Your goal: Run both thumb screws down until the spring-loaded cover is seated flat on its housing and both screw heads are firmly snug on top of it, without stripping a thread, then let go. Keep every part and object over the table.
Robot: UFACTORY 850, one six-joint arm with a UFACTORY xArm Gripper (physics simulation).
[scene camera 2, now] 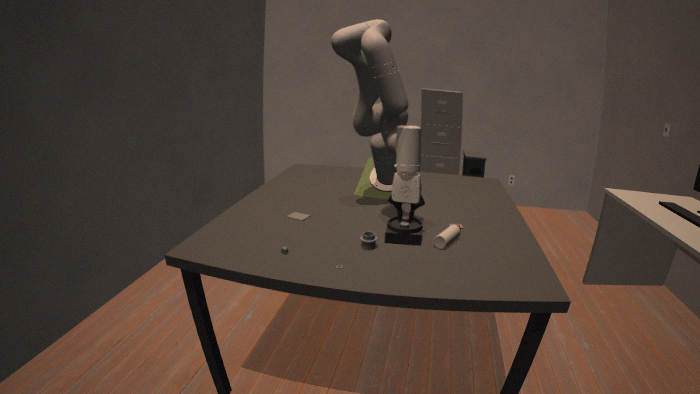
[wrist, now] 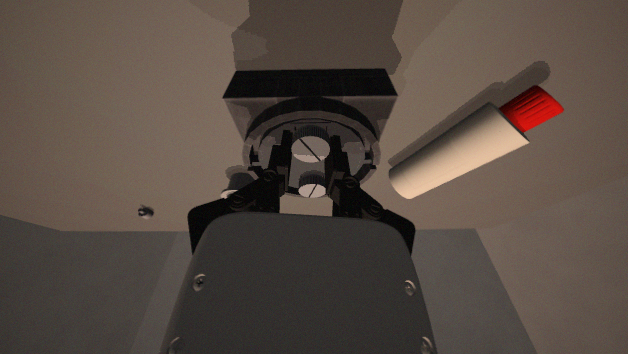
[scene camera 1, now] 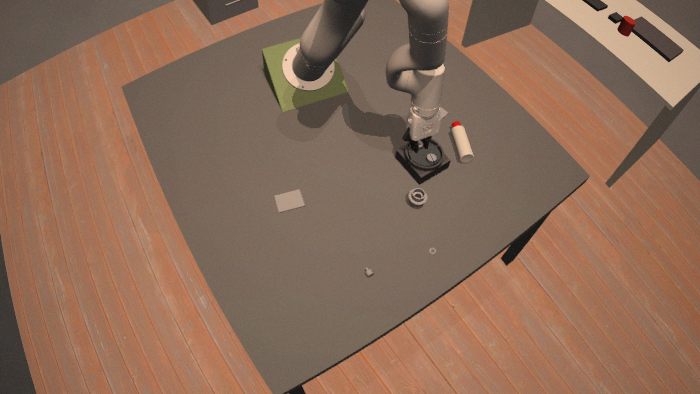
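The dark square housing (scene camera 1: 421,176) (scene camera 2: 403,237) (wrist: 310,83) stands on the table with a round cover (scene camera 1: 416,160) inside its raised ring. My gripper (scene camera 1: 420,145) (scene camera 2: 405,220) (wrist: 309,146) points down over the cover and is shut on one thumb screw, the one nearer the robot base. This held screw (wrist: 310,150) has a knurled side and a pale slotted head, its slot slanting in the wrist view. The other thumb screw (scene camera 1: 431,158) (wrist: 312,190) stands free on the opposite side of the cover. The gap under either head and the cover's seating are too small to tell.
A white bottle with a red cap (scene camera 1: 462,144) (scene camera 2: 447,236) (wrist: 457,150) lies close beside the housing. A flanged grey part (scene camera 1: 417,203) (scene camera 2: 368,243) stands in front. A small ring, a small fitting (scene camera 1: 369,272) (scene camera 2: 284,250) (wrist: 146,212) and a flat plate (scene camera 1: 289,200) (scene camera 2: 298,216) lie farther off.
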